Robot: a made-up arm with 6 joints. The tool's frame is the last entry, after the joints. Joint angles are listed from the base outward. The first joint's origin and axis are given. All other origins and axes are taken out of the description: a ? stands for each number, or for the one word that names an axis. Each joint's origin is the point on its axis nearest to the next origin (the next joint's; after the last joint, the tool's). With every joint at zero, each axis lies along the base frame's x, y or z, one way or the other. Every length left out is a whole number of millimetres.
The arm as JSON. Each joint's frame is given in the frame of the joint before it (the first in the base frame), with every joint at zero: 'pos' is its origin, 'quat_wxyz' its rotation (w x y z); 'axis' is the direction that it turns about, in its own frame. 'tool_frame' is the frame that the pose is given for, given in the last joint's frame.
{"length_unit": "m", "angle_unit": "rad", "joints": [
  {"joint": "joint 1", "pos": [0.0, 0.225, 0.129], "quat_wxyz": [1.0, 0.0, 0.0, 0.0], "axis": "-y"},
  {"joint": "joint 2", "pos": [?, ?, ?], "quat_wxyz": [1.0, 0.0, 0.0, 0.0], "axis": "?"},
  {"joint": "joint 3", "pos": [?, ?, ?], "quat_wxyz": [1.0, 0.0, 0.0, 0.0], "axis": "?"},
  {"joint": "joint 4", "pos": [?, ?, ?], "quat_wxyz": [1.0, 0.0, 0.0, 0.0], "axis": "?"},
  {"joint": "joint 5", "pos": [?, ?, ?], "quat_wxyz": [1.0, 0.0, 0.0, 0.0], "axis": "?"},
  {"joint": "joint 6", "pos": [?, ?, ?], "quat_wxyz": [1.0, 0.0, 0.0, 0.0], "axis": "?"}
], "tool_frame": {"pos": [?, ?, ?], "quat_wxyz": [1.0, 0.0, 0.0, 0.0]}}
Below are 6 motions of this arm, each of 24 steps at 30 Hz.
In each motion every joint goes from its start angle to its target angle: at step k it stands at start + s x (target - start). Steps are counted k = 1, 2, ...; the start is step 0. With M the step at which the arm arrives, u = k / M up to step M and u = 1 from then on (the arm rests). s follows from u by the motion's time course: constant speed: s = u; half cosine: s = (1 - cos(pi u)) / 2; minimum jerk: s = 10 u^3 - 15 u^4 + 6 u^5.
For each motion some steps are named. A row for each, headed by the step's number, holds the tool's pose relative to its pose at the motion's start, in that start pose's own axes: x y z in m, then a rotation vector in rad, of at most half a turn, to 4 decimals.
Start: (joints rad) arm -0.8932 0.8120 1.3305 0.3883 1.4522 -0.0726
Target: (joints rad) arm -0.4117 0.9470 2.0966 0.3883 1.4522 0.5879
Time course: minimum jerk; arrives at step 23
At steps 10, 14, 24:
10: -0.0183 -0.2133 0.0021 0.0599 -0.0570 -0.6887
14: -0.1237 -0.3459 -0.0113 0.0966 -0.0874 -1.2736
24: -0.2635 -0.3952 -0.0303 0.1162 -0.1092 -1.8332

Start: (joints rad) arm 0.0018 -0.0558 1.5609 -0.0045 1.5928 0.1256
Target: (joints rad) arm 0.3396 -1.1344 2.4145 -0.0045 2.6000 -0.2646
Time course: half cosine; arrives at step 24
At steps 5, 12, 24:
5: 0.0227 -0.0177 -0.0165 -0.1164 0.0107 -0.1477
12: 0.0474 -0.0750 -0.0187 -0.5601 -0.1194 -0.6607
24: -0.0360 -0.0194 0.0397 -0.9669 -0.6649 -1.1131

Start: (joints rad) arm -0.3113 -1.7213 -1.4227 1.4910 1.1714 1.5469
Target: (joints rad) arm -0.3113 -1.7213 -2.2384 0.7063 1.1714 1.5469
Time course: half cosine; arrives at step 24
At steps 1, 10, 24:
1: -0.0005 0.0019 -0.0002 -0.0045 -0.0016 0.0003
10: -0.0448 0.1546 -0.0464 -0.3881 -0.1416 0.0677
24: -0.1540 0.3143 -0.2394 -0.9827 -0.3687 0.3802

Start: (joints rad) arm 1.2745 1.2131 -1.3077 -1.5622 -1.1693 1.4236
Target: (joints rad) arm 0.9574 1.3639 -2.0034 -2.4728 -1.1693 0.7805
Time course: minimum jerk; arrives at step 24
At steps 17, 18, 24:
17: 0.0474 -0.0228 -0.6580 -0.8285 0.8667 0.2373
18: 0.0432 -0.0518 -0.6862 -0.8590 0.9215 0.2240
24: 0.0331 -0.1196 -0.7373 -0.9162 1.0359 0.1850

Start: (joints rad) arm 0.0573 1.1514 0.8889 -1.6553 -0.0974 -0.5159
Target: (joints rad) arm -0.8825 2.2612 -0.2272 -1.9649 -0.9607 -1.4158
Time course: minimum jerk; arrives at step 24
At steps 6, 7, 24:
6: 0.0046 0.0155 -0.0334 -0.1678 0.1036 0.0588
7: 0.0048 0.0177 -0.0529 -0.2387 0.1635 0.0832
24: -0.2473 -0.1494 -0.1105 -0.4283 1.4191 -0.1010

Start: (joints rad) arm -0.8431 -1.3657 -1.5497 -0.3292 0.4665 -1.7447
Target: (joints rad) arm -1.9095 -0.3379 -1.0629 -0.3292 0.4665 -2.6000
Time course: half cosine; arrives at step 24
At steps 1, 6, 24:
1: -0.0015 -0.0032 0.0003 0.0051 -0.0015 -0.0023
6: -0.0594 -0.1033 0.0059 0.1721 -0.0668 -0.0734
24: -0.5530 -0.3580 -0.1238 0.9567 -0.9617 -0.3239

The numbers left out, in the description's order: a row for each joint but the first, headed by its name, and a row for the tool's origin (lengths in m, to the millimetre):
joint 2: xyz -0.14 0.0 0.112, axis -x
joint 3: xyz 0.0 0.057 -0.162, axis -z
joint 4: xyz -0.087 0.089 0.0, axis -y
joint 5: xyz 0.169 0.0 0.346, axis -z
joint 6: xyz 0.023 0.029 0.0, axis -z
tool: xyz 0.289 0.046 0.0

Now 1 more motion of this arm.
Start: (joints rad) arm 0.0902 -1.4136 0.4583 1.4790 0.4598 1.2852
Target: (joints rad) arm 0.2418 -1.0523 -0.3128 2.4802 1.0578 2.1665
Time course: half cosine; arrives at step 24
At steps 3, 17, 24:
3: 0.0204 -0.0271 0.0005 0.0371 0.0424 -0.0418
17: 0.2345 -0.4327 -0.3104 0.0438 1.2267 -0.9941
24: 0.2160 -0.4854 -0.3720 -0.2198 1.5342 -1.2236

